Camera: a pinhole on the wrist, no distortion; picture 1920 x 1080 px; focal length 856.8 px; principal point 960.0 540.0 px. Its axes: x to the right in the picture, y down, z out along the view. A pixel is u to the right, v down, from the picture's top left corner.
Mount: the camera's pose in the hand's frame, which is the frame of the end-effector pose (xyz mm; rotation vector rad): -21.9 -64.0 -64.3 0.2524 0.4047 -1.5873
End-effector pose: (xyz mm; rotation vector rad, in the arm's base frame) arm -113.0 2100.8 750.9 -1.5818 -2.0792 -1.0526
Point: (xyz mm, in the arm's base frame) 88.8 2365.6 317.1
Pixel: 335 165
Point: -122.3 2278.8 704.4
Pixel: 275 964
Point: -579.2 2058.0 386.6
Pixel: 1833 323
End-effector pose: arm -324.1 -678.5 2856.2 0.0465 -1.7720 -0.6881
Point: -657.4 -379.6 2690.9
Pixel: 289 159
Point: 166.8 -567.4 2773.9
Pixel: behind the camera
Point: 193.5 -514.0 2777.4
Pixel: behind the camera
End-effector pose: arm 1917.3 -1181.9 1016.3 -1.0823 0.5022 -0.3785
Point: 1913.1 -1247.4 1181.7
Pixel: 1489 643
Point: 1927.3 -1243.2 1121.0
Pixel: 1193 901
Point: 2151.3 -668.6 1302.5
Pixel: 532 279
